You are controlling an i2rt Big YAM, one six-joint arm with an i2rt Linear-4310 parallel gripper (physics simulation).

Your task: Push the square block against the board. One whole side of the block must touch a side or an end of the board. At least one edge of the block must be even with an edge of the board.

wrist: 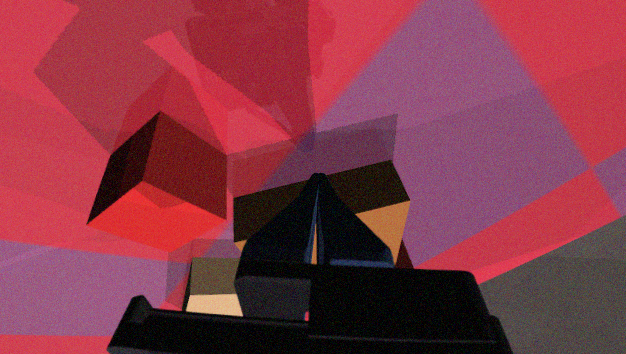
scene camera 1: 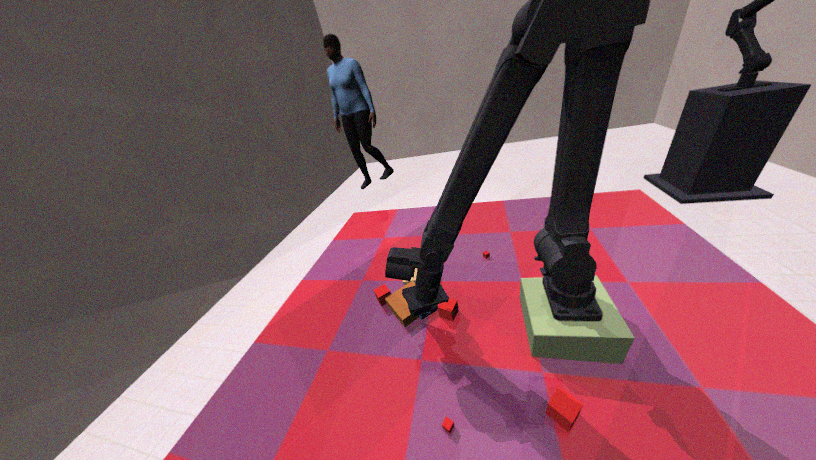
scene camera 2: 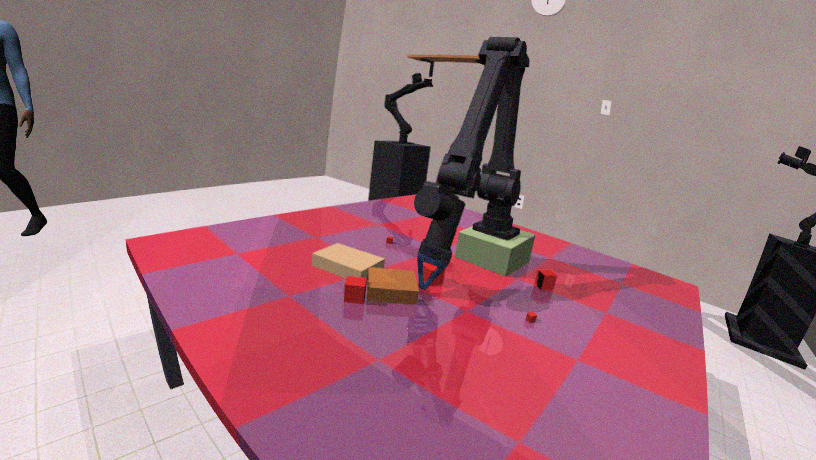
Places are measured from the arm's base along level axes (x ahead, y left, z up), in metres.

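Pixels of known places: gripper, fingertip midpoint: (wrist: 318, 181) (scene camera 1: 421, 317) (scene camera 2: 421, 288); arm's base, link origin: (scene camera 1: 569, 298) (scene camera 2: 496, 231).
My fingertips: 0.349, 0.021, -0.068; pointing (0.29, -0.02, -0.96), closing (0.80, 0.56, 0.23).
Observation:
For each thing: its top centre in the pictures, then the offset to it from my fingertips, as dx, dy, dz.
- square block, top centre: (wrist: 330, 256) (scene camera 2: 392, 278) (scene camera 1: 407, 298) +0.045, -0.048, +0.017
- board, top centre: (wrist: 238, 317) (scene camera 2: 348, 256) +0.044, -0.195, +0.017
- larger red block, top centre: (scene camera 1: 565, 403) (scene camera 2: 547, 272) -0.295, +0.178, +0.026
The square block (scene camera 1: 401, 304) (scene camera 2: 392, 285) (wrist: 387, 225) is orange-brown and lies flat. The board (scene camera 2: 347, 260) (wrist: 215, 305) is pale tan and lies behind and left of the block in the scene camera 2 view; the arm hides most of it in the scene camera 1 view. The block's near left corner region overlaps the board's right end in view, but its sides are turned relative to the board's; whether they touch is unclear. My gripper (scene camera 2: 422, 285) (wrist: 318, 181) is shut and empty, its tips low beside the block's right side in the scene camera 2 view.
A red cube (scene camera 1: 381, 294) (scene camera 2: 354, 289) stands close to the block's left side in the scene camera 2 view. Another red cube (scene camera 1: 448, 309) (wrist: 160, 220) stands behind the fingers. A larger red block (scene camera 1: 564, 406) (scene camera 2: 546, 279) and small red cubes lie farther off. The arm's green base (scene camera 1: 580, 345) (scene camera 2: 492, 251) stands behind.

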